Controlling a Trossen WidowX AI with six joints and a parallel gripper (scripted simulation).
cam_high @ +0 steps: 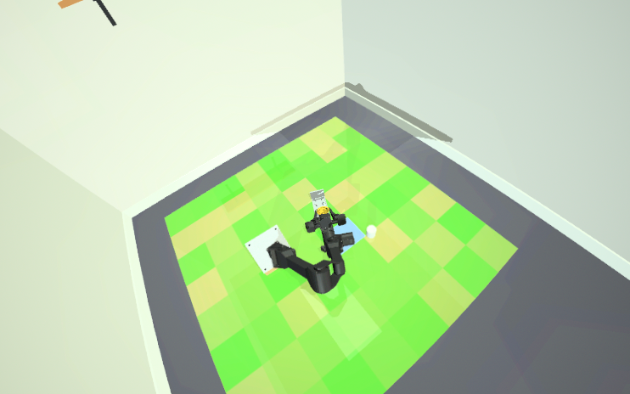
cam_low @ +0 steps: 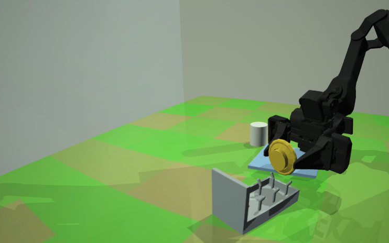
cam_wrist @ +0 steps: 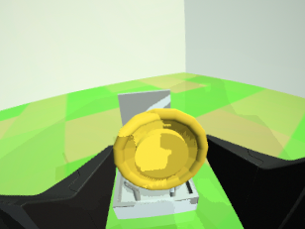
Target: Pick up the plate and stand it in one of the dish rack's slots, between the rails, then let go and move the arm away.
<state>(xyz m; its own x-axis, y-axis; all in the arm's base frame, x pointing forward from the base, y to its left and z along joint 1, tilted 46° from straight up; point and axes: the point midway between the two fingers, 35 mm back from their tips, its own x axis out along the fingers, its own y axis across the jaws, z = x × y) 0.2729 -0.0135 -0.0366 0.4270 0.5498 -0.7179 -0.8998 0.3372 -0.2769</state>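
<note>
Now: the grey dish rack 10 mm ahead of my gripper tip, 50 mm to the left of it and 50 mm below it. From my gripper tip the other things lie so: light blue mat: 10 mm ahead, 150 mm to the right, 70 mm below; small blue spoon: 90 mm behind, 180 mm to the right, 60 mm below; yellow plate: 10 mm to the right.
</note>
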